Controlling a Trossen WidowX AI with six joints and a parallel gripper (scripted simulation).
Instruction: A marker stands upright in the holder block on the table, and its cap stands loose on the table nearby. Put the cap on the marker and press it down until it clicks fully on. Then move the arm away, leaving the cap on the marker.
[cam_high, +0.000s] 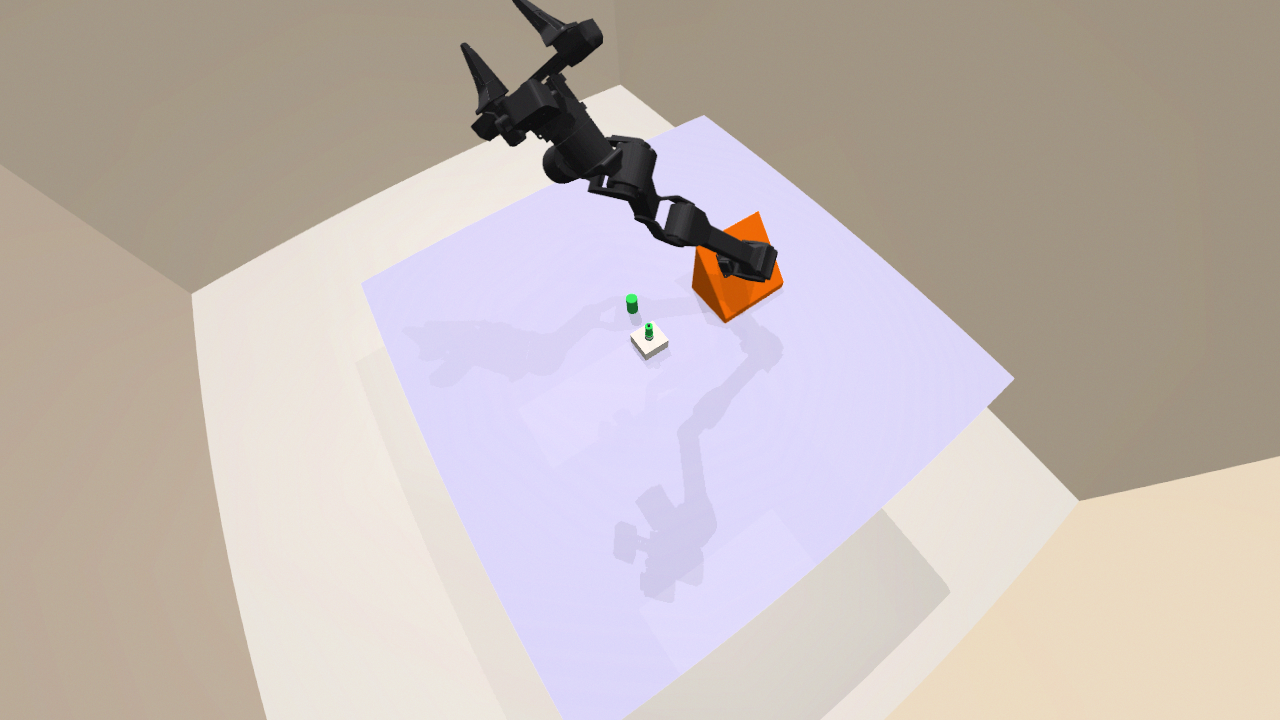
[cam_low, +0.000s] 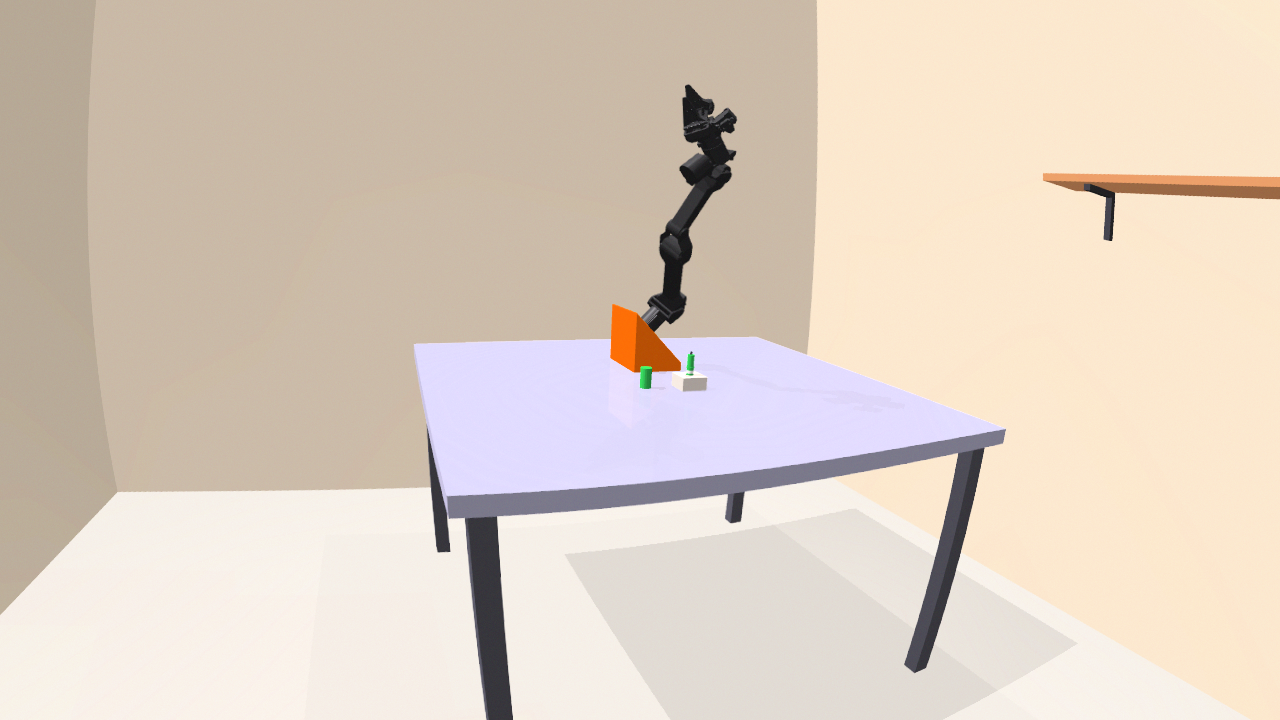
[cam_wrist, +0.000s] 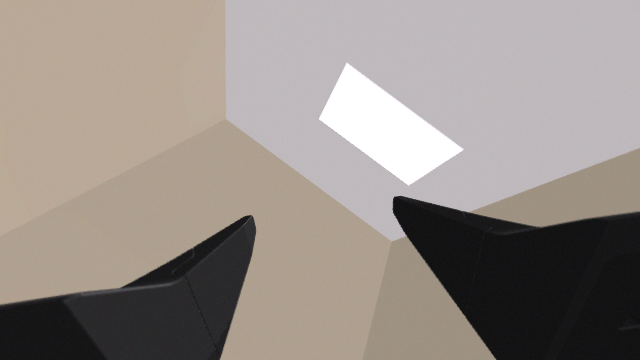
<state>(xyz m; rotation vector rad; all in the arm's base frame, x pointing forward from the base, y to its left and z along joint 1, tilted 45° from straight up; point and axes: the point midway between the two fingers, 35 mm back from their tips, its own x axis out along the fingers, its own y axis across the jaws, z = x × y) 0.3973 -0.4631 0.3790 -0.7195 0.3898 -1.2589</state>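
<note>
Right now the green cap is 71 cm below my gripper tip and 16 cm behind it. Round my gripper tip: white holder block 72 cm below, 13 cm behind, 11 cm to the left; then green marker 67 cm below, 13 cm behind, 11 cm to the left.
</note>
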